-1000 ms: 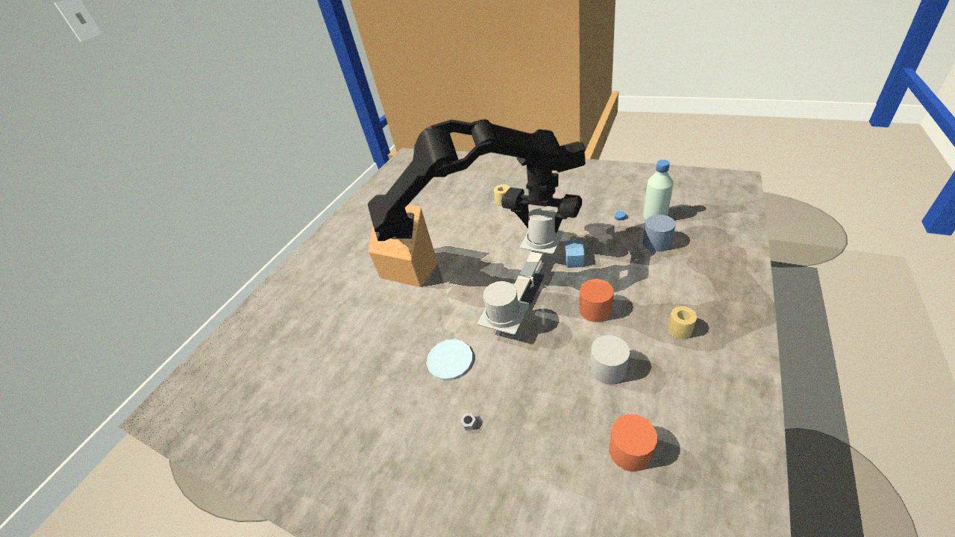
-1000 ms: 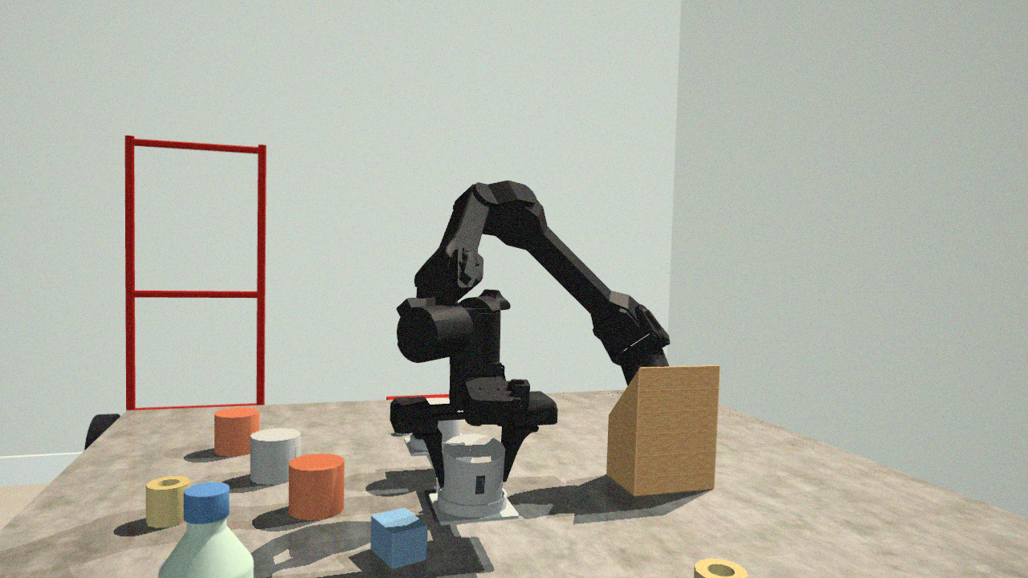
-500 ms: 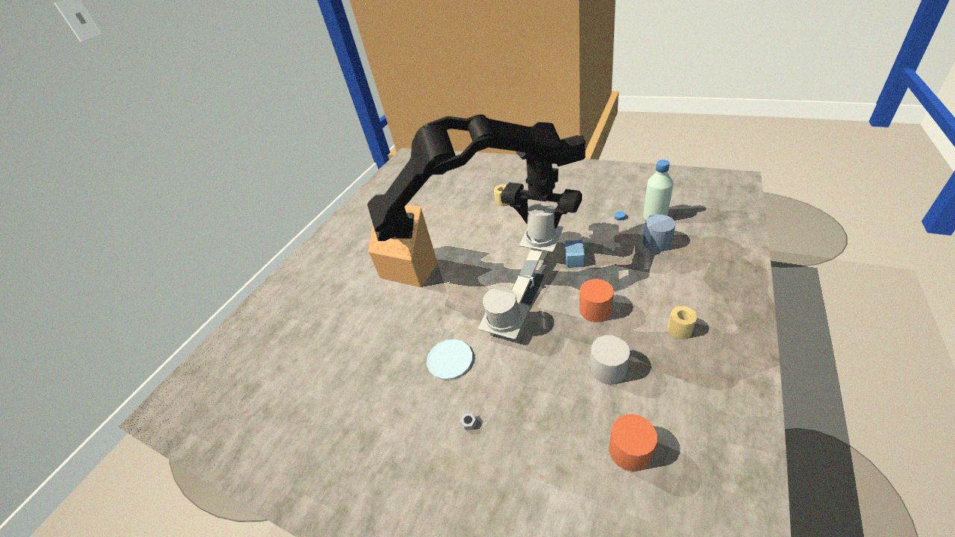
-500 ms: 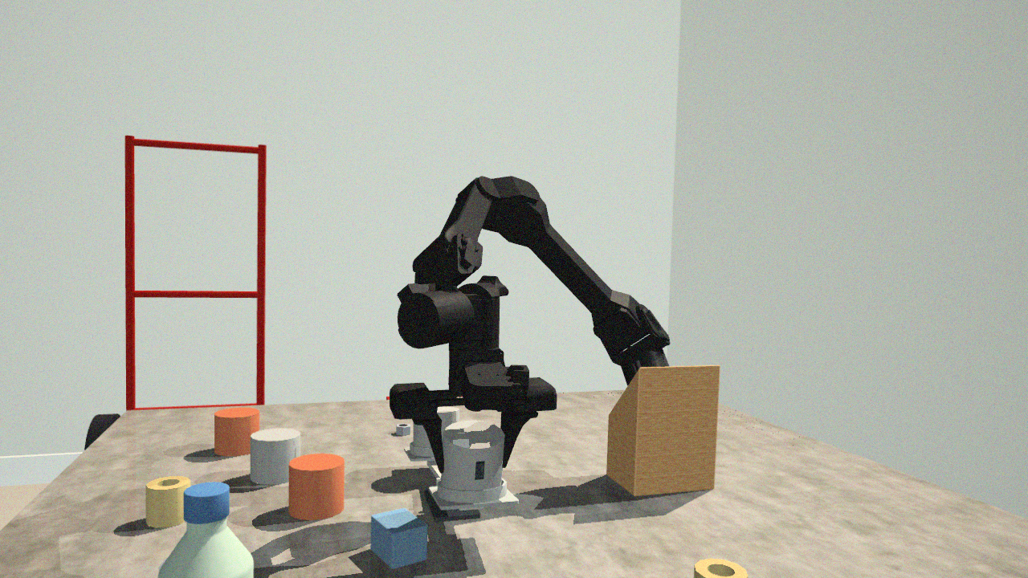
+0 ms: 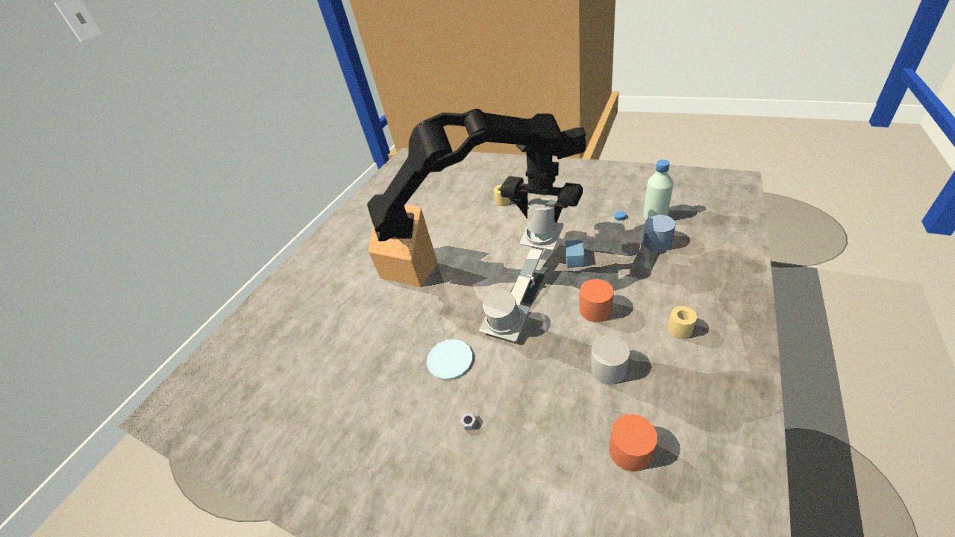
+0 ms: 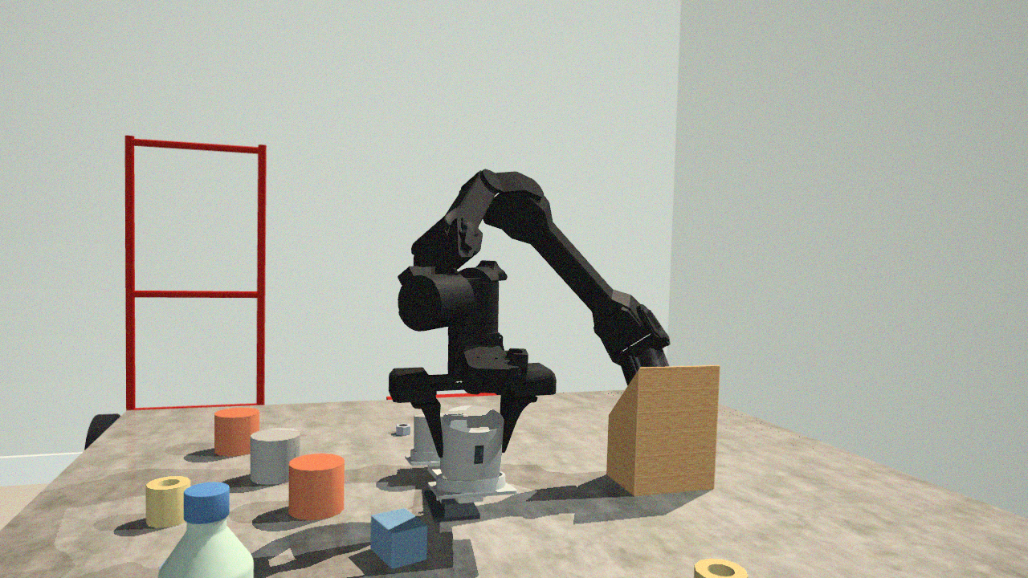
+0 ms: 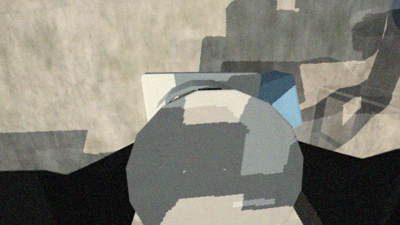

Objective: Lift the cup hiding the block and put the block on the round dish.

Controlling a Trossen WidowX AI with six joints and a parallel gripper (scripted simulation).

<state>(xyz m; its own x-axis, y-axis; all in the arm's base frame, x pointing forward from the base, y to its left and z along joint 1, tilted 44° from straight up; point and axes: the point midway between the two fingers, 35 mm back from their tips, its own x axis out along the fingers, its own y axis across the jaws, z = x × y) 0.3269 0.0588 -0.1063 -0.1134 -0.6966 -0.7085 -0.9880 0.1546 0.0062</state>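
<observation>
Now: gripper tip 10 mm to the left of the mint-green block and 30 mm above it. Also, from my gripper tip: blue cylinder (260 mm ahead, 80 mm to the left, 80 mm below); blue block (80 mm ahead, 10 mm to the right, 90 mm below); pale blue round dish (130 mm behind, 370 mm to the right, 110 mm below).
</observation>
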